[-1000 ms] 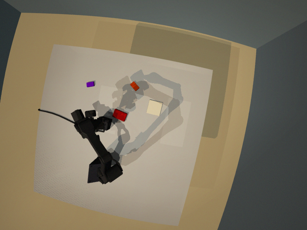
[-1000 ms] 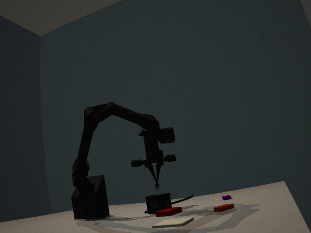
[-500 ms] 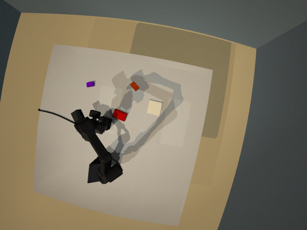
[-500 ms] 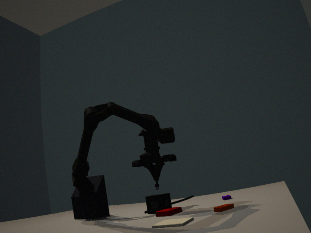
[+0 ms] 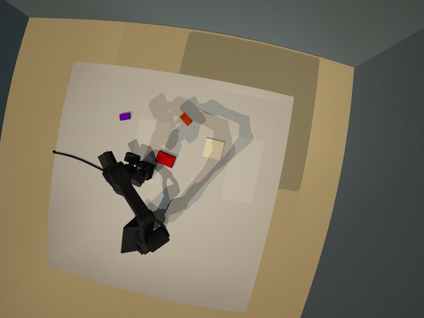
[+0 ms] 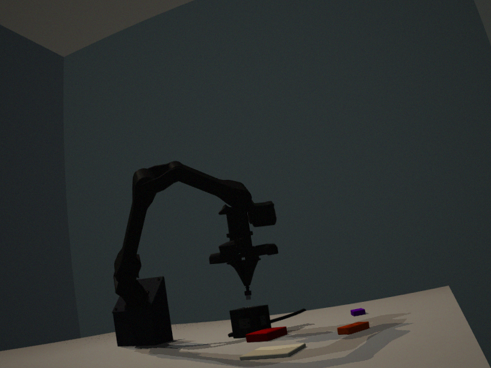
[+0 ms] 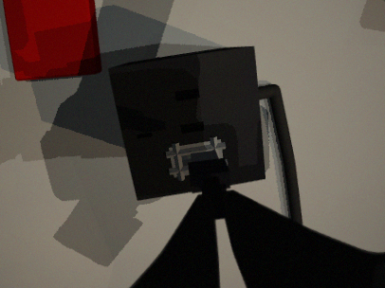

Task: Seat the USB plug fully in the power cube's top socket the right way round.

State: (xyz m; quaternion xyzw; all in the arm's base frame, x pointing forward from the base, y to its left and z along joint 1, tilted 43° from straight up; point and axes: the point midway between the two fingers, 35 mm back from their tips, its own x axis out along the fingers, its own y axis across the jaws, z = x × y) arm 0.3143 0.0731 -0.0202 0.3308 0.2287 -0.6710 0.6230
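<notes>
Right now my gripper tip is 70 mm above the metal-framed socket. Round my gripper tip: red block (70 mm ahead, 110 mm to the right, 130 mm below); purple block (260 mm ahead, 160 mm to the left, 130 mm below); USB plug (20 mm below).
</notes>
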